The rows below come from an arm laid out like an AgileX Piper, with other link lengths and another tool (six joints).
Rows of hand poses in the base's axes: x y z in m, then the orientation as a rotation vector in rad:
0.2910, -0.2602, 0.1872, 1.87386, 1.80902, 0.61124
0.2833, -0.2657, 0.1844, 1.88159, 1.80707, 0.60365
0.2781, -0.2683, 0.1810, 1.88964, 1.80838, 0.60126
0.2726, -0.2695, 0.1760, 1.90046, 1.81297, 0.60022
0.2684, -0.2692, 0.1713, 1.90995, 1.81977, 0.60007
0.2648, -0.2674, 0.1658, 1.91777, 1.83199, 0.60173
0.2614, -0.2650, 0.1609, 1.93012, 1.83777, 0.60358
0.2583, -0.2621, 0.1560, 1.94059, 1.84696, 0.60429
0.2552, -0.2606, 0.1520, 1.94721, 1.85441, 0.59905
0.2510, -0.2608, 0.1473, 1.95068, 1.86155, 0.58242
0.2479, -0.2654, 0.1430, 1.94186, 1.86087, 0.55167
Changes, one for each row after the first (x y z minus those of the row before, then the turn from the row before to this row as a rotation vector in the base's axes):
-0.0077, -0.0055, -0.0028, -0.00063, 0.00602, -0.00548
-0.0052, -0.0026, -0.0034, 0.00351, 0.00607, -0.00246
-0.0055, -0.0012, -0.0050, 0.00673, 0.00888, -0.00107
-0.0042, 0.0003, -0.0047, 0.00704, 0.00900, 0.00096
-0.0036, 0.0018, -0.0055, 0.00851, 0.01031, 0.00526
-0.0034, 0.0024, -0.0049, 0.00963, 0.00932, -0.00025
-0.0031, 0.0029, -0.0049, 0.00873, 0.01050, 0.00231
-0.0031, 0.0015, -0.0040, 0.00251, 0.00959, 0.00145
-0.0042, -0.0002, -0.0047, -0.00617, 0.01187, 0.00031
-0.0031, -0.0046, -0.0043, -0.02361, 0.00625, -0.00272

